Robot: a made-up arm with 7 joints. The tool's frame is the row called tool. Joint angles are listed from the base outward. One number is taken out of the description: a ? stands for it. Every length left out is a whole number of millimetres.
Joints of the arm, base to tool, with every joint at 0 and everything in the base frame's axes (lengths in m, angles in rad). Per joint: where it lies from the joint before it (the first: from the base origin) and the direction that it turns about. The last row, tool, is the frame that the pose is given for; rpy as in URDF.
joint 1: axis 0 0 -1 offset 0 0 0.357
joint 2: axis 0 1 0 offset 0 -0.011 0
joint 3: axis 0 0 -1 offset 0 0 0.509
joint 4: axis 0 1 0 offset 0 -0.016 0
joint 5: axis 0 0 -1 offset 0 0 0.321
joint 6: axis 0 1 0 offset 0 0 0
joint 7: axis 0 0 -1 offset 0 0 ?
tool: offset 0 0 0 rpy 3.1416 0 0
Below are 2 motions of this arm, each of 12 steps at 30 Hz.
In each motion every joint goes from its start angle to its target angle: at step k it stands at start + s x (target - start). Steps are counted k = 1, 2, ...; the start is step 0. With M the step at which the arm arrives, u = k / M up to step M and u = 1 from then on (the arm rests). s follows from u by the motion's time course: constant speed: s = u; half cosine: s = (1 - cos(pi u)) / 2; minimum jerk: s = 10 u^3 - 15 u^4 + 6 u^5.
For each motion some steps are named. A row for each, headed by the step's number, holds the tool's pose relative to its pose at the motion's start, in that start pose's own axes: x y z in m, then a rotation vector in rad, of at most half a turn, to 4 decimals.
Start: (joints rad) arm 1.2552 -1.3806 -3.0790 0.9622 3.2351 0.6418 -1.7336
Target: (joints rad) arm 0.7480 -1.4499 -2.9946 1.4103 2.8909 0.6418 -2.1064
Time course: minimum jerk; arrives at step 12
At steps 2, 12:
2: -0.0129 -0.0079 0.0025 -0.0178 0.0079 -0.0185
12: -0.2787 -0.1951 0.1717 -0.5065 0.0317 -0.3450

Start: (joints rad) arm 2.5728 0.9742 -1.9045 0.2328 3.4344 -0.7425 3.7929
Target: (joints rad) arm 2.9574 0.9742 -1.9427 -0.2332 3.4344 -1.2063 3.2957
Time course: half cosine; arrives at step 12
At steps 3, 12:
3: -0.0283 0.0325 0.0458 0.0541 0.0137 -0.0684
12: -0.1590 0.1261 0.3698 0.3135 0.1963 -0.4828

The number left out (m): 0.103
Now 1 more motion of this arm.
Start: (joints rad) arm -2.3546 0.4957 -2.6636 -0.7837 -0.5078 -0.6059 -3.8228
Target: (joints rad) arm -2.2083 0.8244 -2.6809 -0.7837 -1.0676 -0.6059 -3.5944
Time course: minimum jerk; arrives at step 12
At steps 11, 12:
11: 0.0590 0.1749 -0.1867 0.0840 -0.2062 -0.2740
12: 0.0592 0.1760 -0.1875 0.0844 -0.2069 -0.2756

